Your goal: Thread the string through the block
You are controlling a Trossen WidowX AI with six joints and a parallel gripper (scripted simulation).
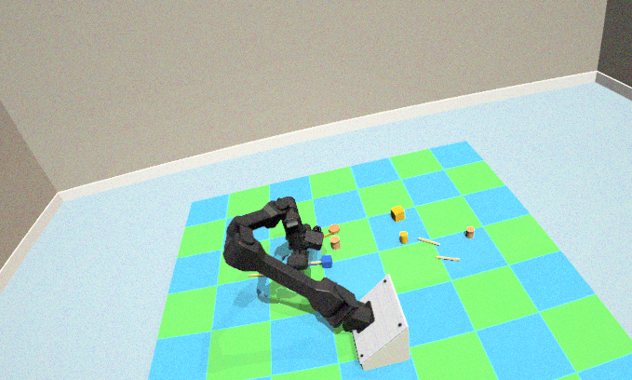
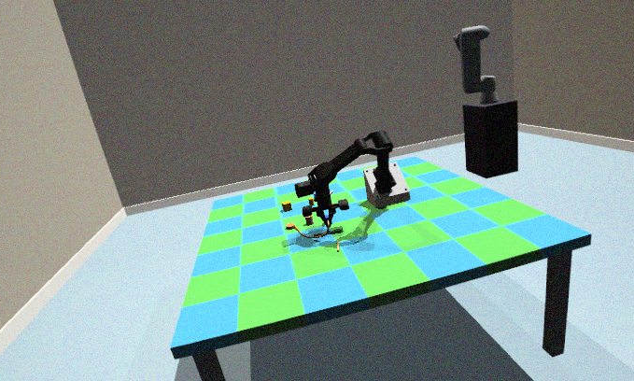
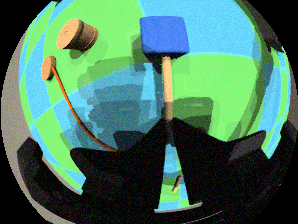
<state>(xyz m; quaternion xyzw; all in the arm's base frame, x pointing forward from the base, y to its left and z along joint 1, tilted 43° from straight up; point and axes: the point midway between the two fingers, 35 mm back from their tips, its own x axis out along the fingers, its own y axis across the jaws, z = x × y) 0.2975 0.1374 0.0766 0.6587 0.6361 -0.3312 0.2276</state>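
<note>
My gripper tip is now 1 cm to the left of the thin wooden stick. Round my gripper tip: brown cylinder 11 cm to the right, 6 cm ahead, 1 cm above; round wooden button 15 cm ahead, 12 cm to the right, 1 cm below; blue block 7 cm to the right, 1 cm behind.
</note>
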